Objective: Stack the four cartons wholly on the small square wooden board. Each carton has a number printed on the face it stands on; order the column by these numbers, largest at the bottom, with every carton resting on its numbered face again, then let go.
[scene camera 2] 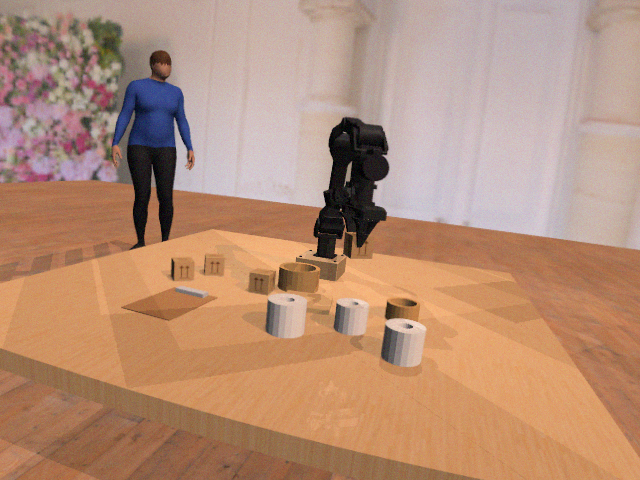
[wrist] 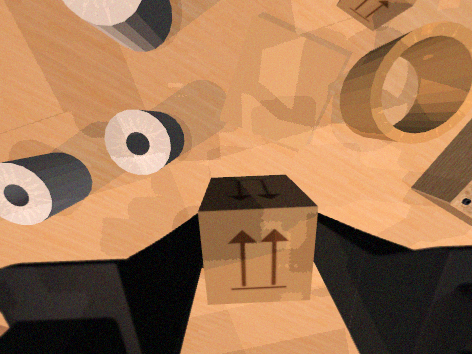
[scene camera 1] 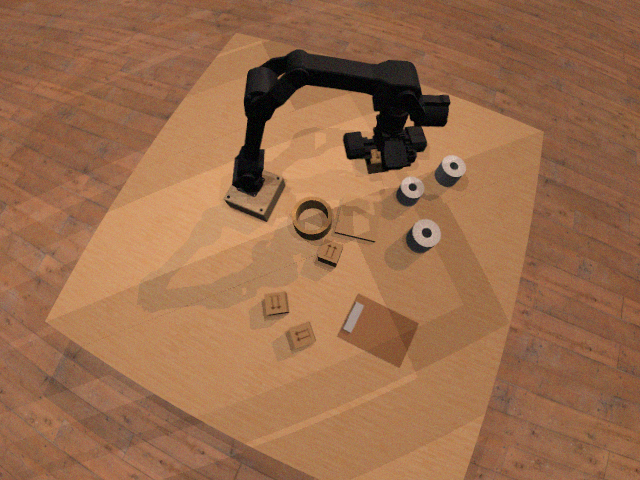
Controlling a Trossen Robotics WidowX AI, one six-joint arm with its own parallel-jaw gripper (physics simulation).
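Places are measured from the arm's base along level axes (x ahead, y left, z up), in centimetres.
Where they show: gripper, fingertip midpoint: (scene camera 2: pixel 354 244) (wrist: pixel 253 216) (scene camera 1: pixel 378 161); arm's base, link origin: (scene camera 2: pixel 325 255) (scene camera 1: pixel 250 184).
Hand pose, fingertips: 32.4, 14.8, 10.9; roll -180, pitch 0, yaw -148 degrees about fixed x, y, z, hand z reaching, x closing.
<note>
Things, the pixels of their top centre, and the offset from my fingertips, as dx, dy, dz.
- square wooden board, top centre: (wrist: pixel 280 89) (scene camera 2: pixel 307 299) (scene camera 1: pixel 359 217) +0.5, -10.2, -15.4
- second carton, top centre: (scene camera 2: pixel 263 271) (scene camera 1: pixel 330 250) -3.0, -23.9, -11.2
- wooden ring, top centre: (wrist: pixel 426 87) (scene camera 2: pixel 299 267) (scene camera 1: pixel 311 214) -11.8, -16.6, -10.7
- smaller ring, top centre: (scene camera 2: pixel 403 302) -1.5, +13.2, -12.4
- brown clipboard, top centre: (scene camera 2: pixel 172 297) (scene camera 1: pixel 379 330) +17.4, -37.8, -15.4
My gripper (scene camera 1: pixel 378 157) (wrist: pixel 253 216) is shut on a carton (scene camera 1: pixel 375 161) (scene camera 2: pixel 362 250) (wrist: pixel 257 257) and holds it above the table, away from the board. Arrows show on two of its faces in the wrist view; no number shows. The square wooden board (scene camera 1: pixel 354 223) (wrist: pixel 285 60) lies flat and bears no carton. A second carton (scene camera 1: pixel 329 253) (scene camera 2: pixel 262 281) (wrist: pixel 376 11) stands close to the board. Two more cartons, one (scene camera 1: pixel 276 303) (scene camera 2: pixel 214 264) and another (scene camera 1: pixel 300 335) (scene camera 2: pixel 182 268), stand farther off. Their numbered faces are hidden.
A wooden ring (scene camera 1: pixel 312 235) (scene camera 2: pixel 298 280) (wrist: pixel 357 100) stands beside the board. Three white rolls (scene camera 1: pixel 408 197) (scene camera 2: pixel 351 317) (wrist: pixel 176 136) stand on its other side. A smaller ring (scene camera 2: pixel 402 311) stands behind one roll. A brown clipboard (scene camera 1: pixel 387 330) (scene camera 2: pixel 165 305) lies near the far cartons.
</note>
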